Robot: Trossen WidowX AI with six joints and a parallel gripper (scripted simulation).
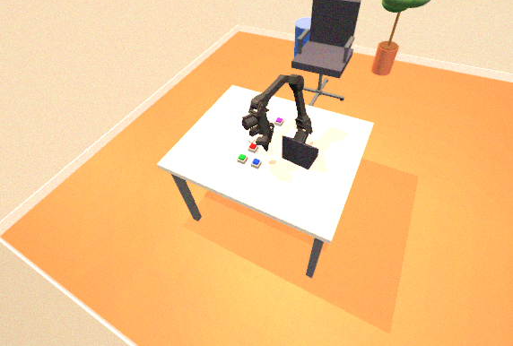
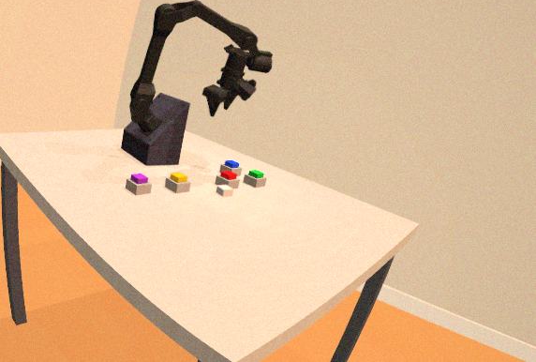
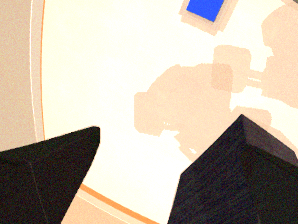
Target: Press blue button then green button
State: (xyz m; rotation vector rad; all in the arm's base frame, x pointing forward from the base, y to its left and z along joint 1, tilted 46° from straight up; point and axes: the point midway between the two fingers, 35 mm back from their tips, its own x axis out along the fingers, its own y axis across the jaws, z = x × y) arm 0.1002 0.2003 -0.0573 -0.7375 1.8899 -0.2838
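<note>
The blue button lies 70 mm ahead of my gripper tip, 30 mm to the left of it and 140 mm below it. Also, from my gripper tip: green button (160 mm ahead, 50 mm to the left, 140 mm below); then red button (160 mm ahead, 60 mm to the right, 140 mm below); then small white block (210 mm ahead, 110 mm to the right, 160 mm below).
</note>
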